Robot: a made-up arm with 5 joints. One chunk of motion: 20 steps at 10 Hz.
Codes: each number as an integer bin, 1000 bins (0 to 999) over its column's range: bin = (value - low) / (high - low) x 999, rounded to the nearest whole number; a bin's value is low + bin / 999 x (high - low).
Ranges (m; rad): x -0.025..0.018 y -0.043..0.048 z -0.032..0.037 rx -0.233..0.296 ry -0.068..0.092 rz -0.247..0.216
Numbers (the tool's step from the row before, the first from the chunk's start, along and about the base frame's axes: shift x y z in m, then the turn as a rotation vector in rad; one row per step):
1: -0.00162 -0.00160 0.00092 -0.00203 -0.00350 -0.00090
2: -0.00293 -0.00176 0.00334 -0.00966 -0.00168 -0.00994
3: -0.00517 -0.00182 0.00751 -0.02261 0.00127 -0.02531
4: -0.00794 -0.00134 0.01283 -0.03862 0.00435 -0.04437
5: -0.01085 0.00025 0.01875 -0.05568 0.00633 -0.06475
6: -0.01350 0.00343 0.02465 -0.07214 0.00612 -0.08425
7: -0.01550 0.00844 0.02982 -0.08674 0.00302 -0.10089
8: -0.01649 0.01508 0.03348 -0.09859 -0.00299 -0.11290
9: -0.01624 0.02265 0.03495 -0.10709 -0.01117 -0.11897
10: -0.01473 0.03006 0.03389 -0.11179 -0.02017 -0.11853
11: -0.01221 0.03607 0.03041 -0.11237 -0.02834 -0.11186
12: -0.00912 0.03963 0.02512 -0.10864 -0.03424 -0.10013
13: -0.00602 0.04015 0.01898 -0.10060 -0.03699 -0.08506
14: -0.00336 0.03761 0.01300 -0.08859 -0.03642 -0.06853
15: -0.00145 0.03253 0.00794 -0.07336 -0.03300 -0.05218
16: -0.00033 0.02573 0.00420 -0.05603 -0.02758 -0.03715
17: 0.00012 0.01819 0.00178 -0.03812 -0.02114 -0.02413
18: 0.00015 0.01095 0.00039 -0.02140 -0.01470 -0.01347
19: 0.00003 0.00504 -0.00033 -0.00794 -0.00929 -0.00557
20: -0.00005 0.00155 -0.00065 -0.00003 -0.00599 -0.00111
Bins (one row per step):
1: 543 454 477 436 403 531
2: 513 453 512 422 414 511
3: 461 452 572 397 433 478
4: 396 457 649 367 452 437
5: 329 475 735 335 464 393
6: 267 510 820 304 463 351
7: 221 565 895 276 443 315
8: 198 638 948 254 406 289
9: 204 721 969 238 355 276
10: 239 802 954 229 299 277
11: 297 868 904 228 248 292
12: 369 907 827 235 211 317
13: 441 913 738 250 194 349
14: 503 885 652 273 197 385
15: 547 829 578 301 219 420
16: 573 755 524 334 252 453
17: 584 672 489 368 293 481
18: 584 592 469 400 333 504
19: 582 527 459 425 367 521
20: 580 489 454 440 387 531

